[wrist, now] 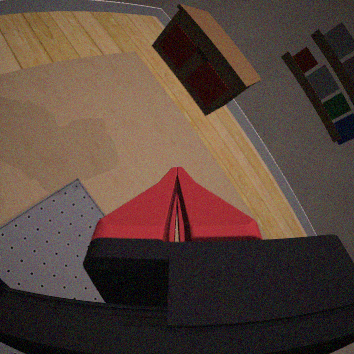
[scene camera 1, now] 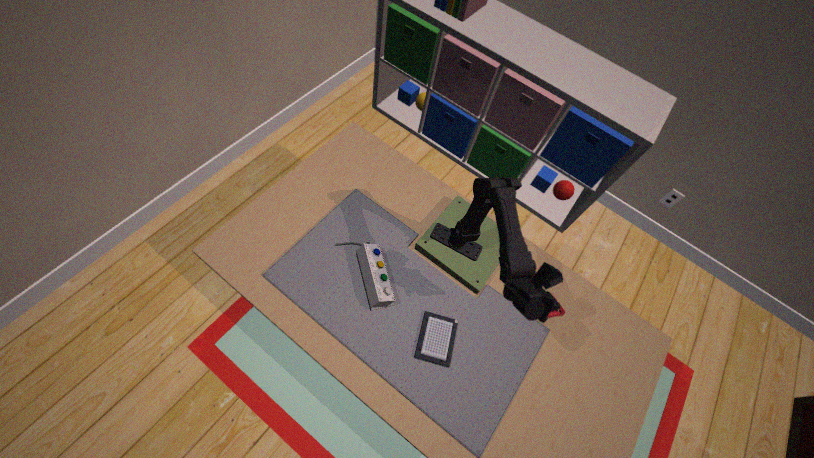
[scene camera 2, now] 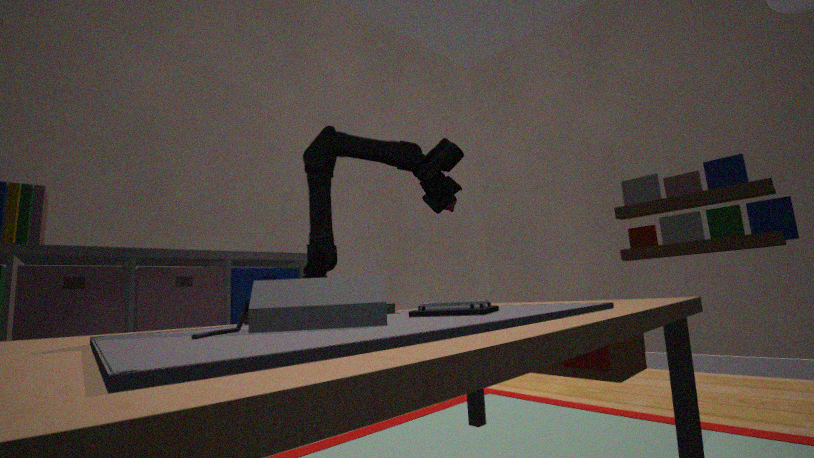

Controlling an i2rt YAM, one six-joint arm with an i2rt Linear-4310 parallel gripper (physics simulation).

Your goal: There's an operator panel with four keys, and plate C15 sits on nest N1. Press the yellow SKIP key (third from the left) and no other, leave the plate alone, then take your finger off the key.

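Seen in the pictures: gripper, fingertip midpoint: (wrist: pixel 176 175) (scene camera 1: pixel 563 313) (scene camera 2: pixel 451 210); arm's base, origin of the base link: (scene camera 1: pixel 455 242).
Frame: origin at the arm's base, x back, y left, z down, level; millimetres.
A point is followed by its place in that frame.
The operator panel (scene camera 1: pixel 374 280) {x -311, y -185, z -51 mm} (scene camera 2: pixel 317 316) {x -306, y -231, z 11 mm} is a pale box with a row of keys: white (scene camera 1: pixel 386 291) {x -322, y -132, z -41 mm}, green (scene camera 1: pixel 384 277) {x -280, y -163, z -39 mm}, yellow (scene camera 1: pixel 380 264) {x -245, y -198, z -40 mm} and blue (scene camera 1: pixel 376 251) {x -209, y -235, z -40 mm}. The yellow key is between the green and the blue one. The white plate (scene camera 1: pixel 437 338) {x -364, y 93, z 6 mm} (scene camera 2: pixel 453 305) {x -381, y 55, z 12 mm} sits on a dark nest (scene camera 1: pixel 422 360) (scene camera 2: pixel 418 313), apart from the panel. My gripper (scene camera 1: pixel 560 311) {x -200, y 365, z -259 mm} (scene camera 2: pixel 450 207) {x -200, y 365, z -259 mm} (wrist: pixel 176 175) {x -200, y 365, z -259 mm} is shut and empty, its red fingertips together. It hangs high above the table, beyond the grey mat's edge, well away from panel and plate. The keys' tops are hidden in scene camera 2.
The grey mat (scene camera 1: pixel 352 327) {x -466, y -177, z 32 mm} (scene camera 2: pixel 170 358) {x -412, y -487, z 31 mm} (wrist: pixel 47 245) {x -176, y 322, z 31 mm} lies on the tan table (scene camera 1: pixel 603 353) {x -105, y 658, z 44 mm} (wrist: pixel 125 95) {x -37, y 713, z 44 mm}. The arm stands on a green base (scene camera 1: pixel 455 273) {x -117, y 51, z 6 mm}. A thin cable (scene camera 1: pixel 348 244) (scene camera 2: pixel 216 331) {x -201, y -346, z 26 mm} leaves the panel. A cube shelf (scene camera 1: pixel 569 51) stands behind the table.
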